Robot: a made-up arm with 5 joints.
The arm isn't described. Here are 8 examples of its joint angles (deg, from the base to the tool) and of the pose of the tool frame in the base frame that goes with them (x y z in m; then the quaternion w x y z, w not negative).
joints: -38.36 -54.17 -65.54 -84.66 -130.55
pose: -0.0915 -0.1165 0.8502 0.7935 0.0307 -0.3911 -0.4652
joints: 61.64 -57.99 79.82 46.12 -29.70
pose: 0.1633 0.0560 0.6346 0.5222 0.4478 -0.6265 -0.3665
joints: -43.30 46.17 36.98 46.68 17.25
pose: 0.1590 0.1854 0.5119 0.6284 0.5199 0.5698 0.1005
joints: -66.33 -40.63 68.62 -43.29 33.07
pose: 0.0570 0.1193 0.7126 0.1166 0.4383 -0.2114 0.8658
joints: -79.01 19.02 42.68 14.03 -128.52
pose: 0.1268 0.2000 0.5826 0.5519 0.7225 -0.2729 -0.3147
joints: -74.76 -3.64 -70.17 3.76 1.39
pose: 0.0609 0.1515 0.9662 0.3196 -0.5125 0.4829 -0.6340
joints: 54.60 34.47 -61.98 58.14 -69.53
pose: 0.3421 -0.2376 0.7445 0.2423 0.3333 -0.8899 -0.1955
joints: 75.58 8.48 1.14 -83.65 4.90
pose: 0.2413 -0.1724 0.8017 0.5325 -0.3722 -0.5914 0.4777
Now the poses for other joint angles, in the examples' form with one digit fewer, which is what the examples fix.
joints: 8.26 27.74 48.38 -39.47 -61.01
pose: 0.338 0.035 0.594 0.379 0.661 -0.644 -0.075
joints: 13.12 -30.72 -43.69 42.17 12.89
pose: 0.170 0.093 0.939 0.481 0.202 -0.604 0.603
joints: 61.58 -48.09 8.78 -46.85 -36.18
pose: 0.148 0.076 0.895 0.171 -0.140 -0.707 0.672
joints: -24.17 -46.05 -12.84 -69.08 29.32
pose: 0.015 0.074 0.923 0.175 0.235 0.771 -0.564
